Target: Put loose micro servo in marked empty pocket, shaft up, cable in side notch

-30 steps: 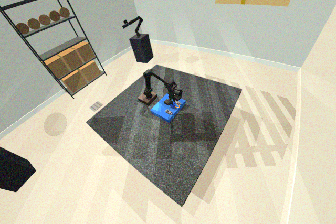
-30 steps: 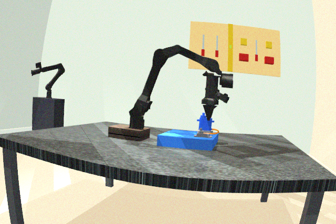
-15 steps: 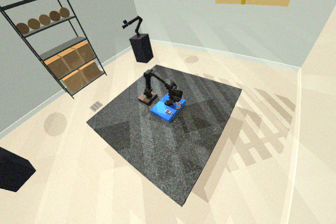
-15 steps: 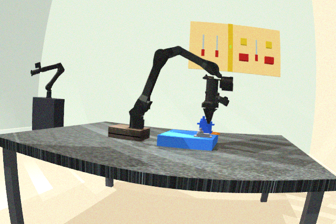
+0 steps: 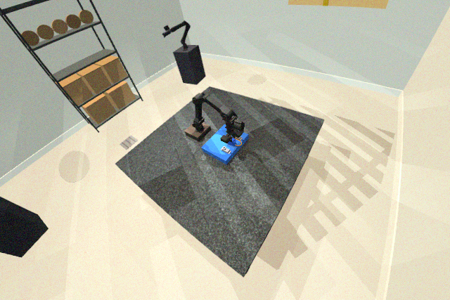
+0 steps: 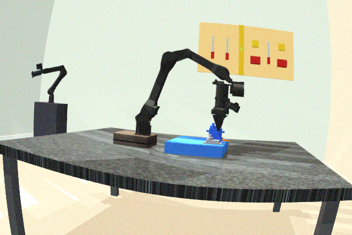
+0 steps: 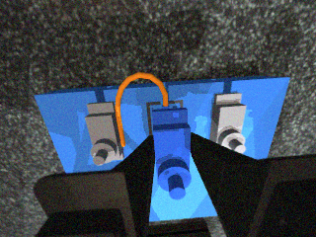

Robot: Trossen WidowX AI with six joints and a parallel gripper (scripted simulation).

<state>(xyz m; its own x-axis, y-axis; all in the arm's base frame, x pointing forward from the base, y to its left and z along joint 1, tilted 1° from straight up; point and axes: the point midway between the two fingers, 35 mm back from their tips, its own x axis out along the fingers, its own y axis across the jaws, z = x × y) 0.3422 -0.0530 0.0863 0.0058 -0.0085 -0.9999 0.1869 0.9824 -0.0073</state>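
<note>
My gripper tip is 120 mm past the deck, 20 mm to the right of it and 70 mm above it.
</note>
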